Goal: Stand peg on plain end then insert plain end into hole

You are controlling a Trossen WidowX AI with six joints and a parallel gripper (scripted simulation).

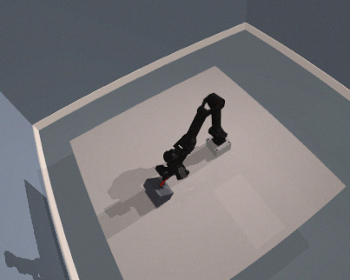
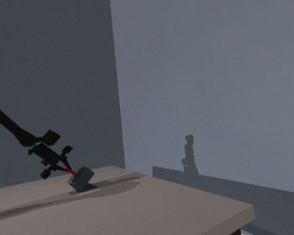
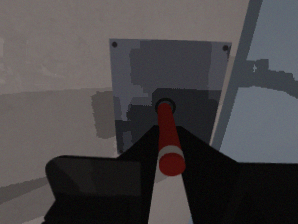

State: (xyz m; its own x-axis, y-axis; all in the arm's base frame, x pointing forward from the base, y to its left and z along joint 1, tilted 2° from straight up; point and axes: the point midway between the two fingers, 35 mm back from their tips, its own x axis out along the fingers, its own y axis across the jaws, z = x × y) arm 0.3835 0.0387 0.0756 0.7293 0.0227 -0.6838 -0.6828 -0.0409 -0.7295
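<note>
Now: the grey sloped panel 50 mm below my gripper tip and 50 mm ahead of it. The rest, counted from my gripper tip: red peg: 10 mm behind, 10 mm above.
</note>
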